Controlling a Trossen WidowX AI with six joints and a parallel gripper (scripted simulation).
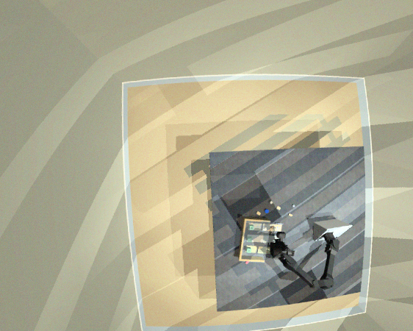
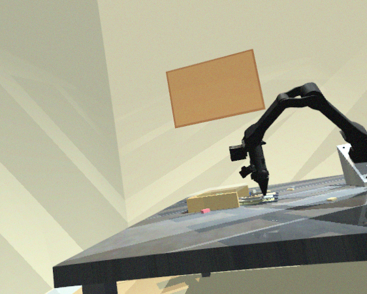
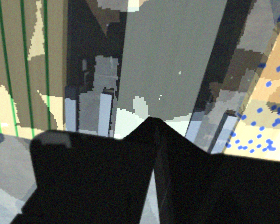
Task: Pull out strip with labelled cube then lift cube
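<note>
The pale strip is 100 mm ahead of my gripper tip, 10 mm to the right of it and 10 mm below it. Also, from my gripper tip: pink piece 210 mm ahead, 170 mm to the left, 10 mm below.
</note>
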